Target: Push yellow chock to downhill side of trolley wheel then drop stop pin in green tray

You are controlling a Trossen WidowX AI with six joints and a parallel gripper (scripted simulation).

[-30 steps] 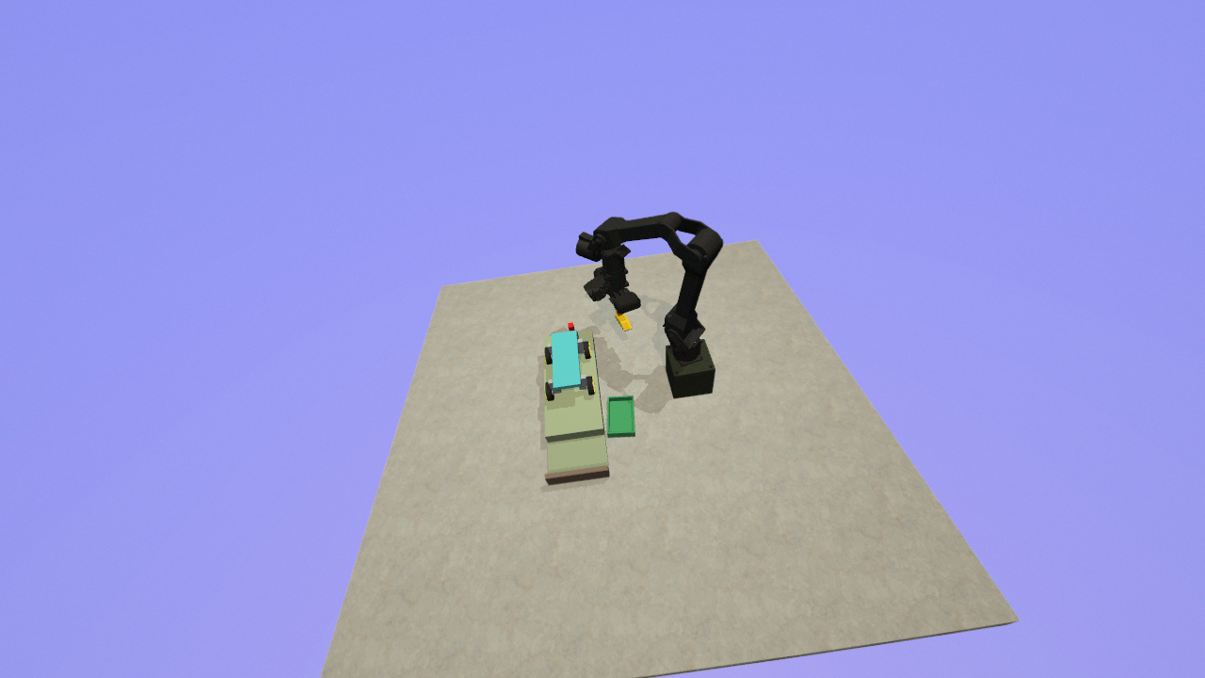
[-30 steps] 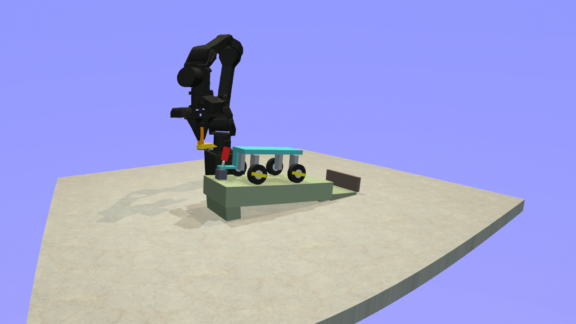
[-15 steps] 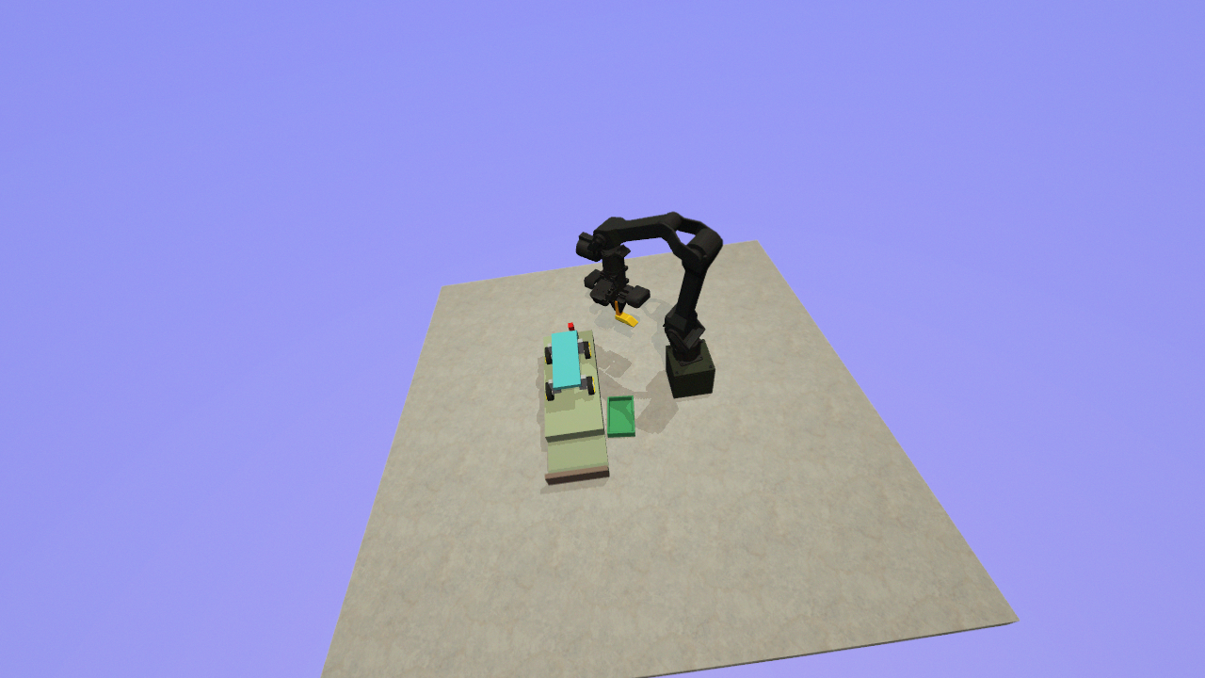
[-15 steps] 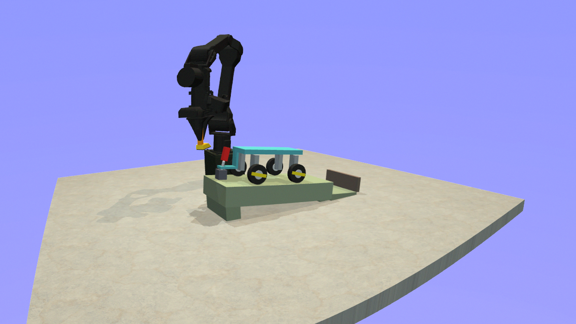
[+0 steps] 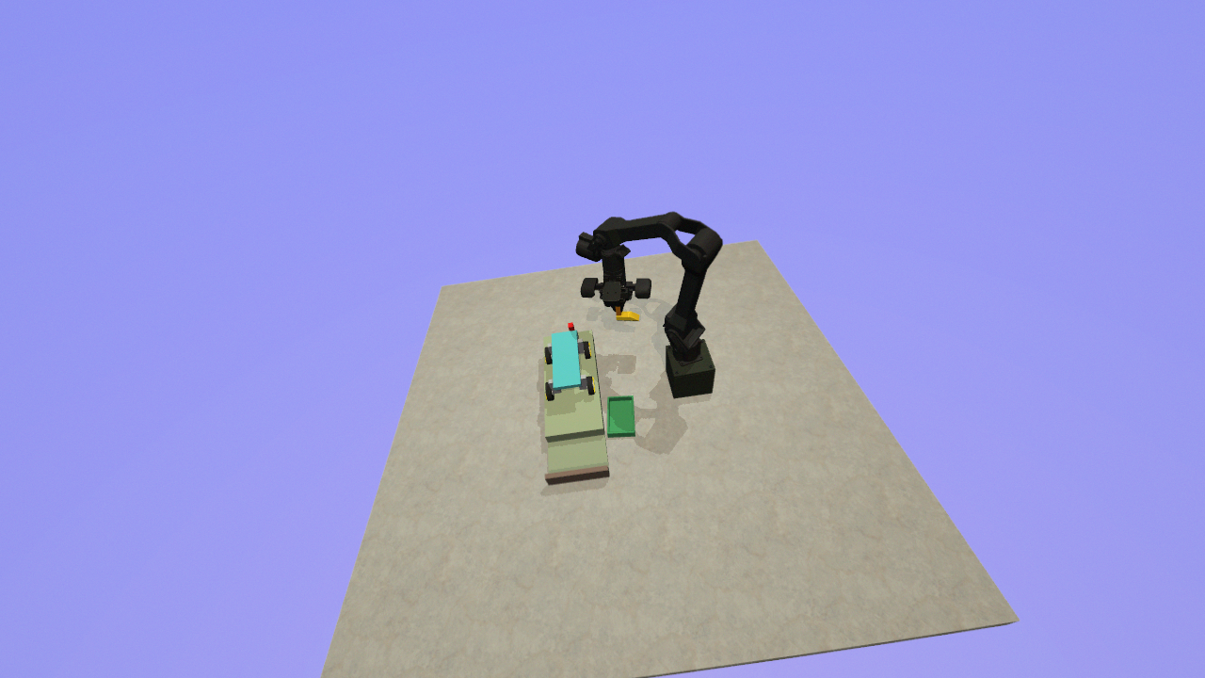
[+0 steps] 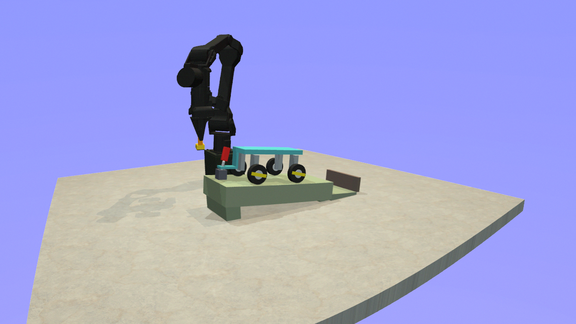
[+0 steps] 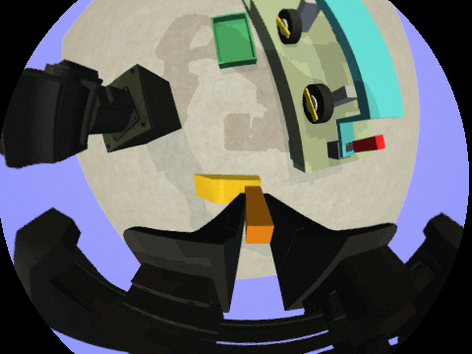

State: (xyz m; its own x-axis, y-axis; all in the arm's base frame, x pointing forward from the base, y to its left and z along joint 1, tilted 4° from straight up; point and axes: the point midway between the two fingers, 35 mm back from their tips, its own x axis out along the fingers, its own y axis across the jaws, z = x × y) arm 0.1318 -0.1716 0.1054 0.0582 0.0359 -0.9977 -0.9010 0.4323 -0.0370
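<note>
Right now my gripper tip is 18 cm short of the trolley, 10 cm to the right of it and 6 cm above it. Also, from my gripper tip: red-headed stop pin 14 cm ahead, 2 cm to the right, 4 cm below; then yellow chock 2 cm behind, 1 cm to the left, 1 cm below; then green ramp 18 cm ahead, 10 cm to the left, 13 cm below.
</note>
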